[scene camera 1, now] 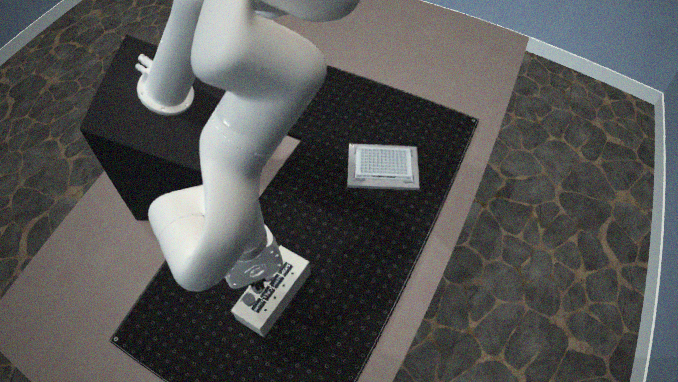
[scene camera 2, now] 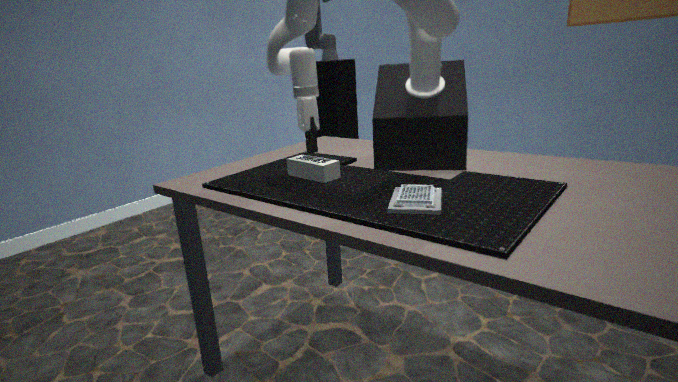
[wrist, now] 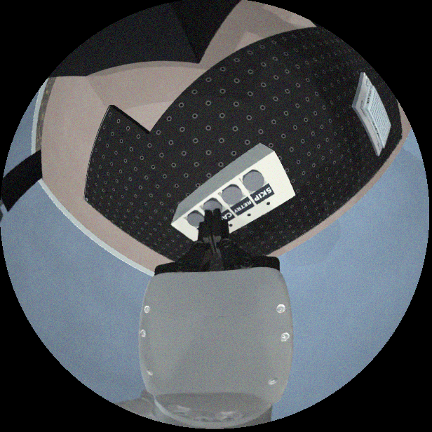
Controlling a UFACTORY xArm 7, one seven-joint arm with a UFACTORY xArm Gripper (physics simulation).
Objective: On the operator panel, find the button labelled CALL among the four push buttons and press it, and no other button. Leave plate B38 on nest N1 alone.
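Places are measured from the arm's base along level axes (x back, y up, z left), in millimetres.
Pixels of known places: gripper, between the fingertips: (scene camera 1: 258, 283) (scene camera 2: 312, 152); arm's base, origin of its link: (scene camera 1: 165, 92) (scene camera 2: 425, 86).
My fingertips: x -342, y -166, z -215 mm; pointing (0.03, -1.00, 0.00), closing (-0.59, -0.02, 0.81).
Ahead of a thing's pixels: the offset from my fingertips to its middle. Level surfaces: height alone.
The white operator panel {dx -17, dy -45, dz +12 mm} (scene camera 1: 272, 314) (scene camera 2: 306, 171) (wrist: 282, 182) lies on the black mat. In the wrist view its round grey buttons are the SKIP button (wrist: 253, 178), the RETRY button (wrist: 232, 193), the CALL button (wrist: 213, 203) and an end button (wrist: 195, 218) whose label is hidden. My gripper (scene camera 2: 312, 150) (wrist: 214, 218) is shut and empty, pointing down over the panel. Its black fingertips overlap the lower edge of the CALL button and part of its label in the wrist view. Whether they touch it, I cannot tell. Plate B38 {dx -84, dy -53, dz +400 mm} (scene camera 1: 382, 161) (scene camera 2: 416, 192) sits on nest N1 {dx -84, dy -64, dz +400 mm} (scene camera 1: 352, 169) (scene camera 2: 415, 210), well away from the gripper.
The black perforated mat {dy -72 mm} (scene camera 1: 345, 240) (scene camera 2: 480, 220) (wrist: 220, 120) lies on the table {dy -85 mm} (scene camera 1: 425, 60) (scene camera 2: 600, 240). The black pedestal (scene camera 1: 135, 165) (scene camera 2: 420, 142) under the arm's base stands behind the mat. The arm hangs over part of the mat in scene camera 1.
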